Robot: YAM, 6 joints.
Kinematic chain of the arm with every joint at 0, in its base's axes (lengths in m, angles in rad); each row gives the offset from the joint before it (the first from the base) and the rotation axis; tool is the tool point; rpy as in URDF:
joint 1: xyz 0 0 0.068 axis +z
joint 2: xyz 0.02 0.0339 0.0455 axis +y
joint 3: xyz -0.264 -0.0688 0 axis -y
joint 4: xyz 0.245 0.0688 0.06 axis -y
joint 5: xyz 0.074 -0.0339 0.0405 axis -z
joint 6: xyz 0.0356 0 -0.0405 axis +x
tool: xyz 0 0 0 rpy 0 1.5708 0
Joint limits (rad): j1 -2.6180..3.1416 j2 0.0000..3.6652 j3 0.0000..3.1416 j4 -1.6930..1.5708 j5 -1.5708..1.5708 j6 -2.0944..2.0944
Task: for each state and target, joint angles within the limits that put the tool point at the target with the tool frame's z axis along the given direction. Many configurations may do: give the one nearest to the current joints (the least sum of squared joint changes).
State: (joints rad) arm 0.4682 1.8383 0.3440 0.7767 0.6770 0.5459
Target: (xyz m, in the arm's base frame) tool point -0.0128 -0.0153 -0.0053 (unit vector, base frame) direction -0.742 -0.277 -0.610
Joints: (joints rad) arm -0.3796 2.6376 0.0020 0.2990 0.5615 0.5459
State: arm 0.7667 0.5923 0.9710 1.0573 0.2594 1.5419
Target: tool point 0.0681 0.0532 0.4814 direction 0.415 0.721 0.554
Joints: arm 0.4765 0.5983 1.0125 0.2557 -0.4674 1.5419
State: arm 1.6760 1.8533 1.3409 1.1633 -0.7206 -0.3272
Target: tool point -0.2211 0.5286 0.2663 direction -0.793 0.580 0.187
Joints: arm 1.9337 2.4429 2.0432 0.6229 -0.5650 -0.3272
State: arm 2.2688 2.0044 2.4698 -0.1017 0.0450 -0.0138
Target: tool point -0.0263 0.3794 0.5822 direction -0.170 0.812 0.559
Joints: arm 1.6285 1.8346 2.2426 0.1901 -0.1231 -0.0138
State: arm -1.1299 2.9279 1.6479 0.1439 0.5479 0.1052
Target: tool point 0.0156 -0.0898 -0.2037 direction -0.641 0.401 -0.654
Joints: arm -1.2171 3.2128 0.8950 0.0062 0.4809 0.1052
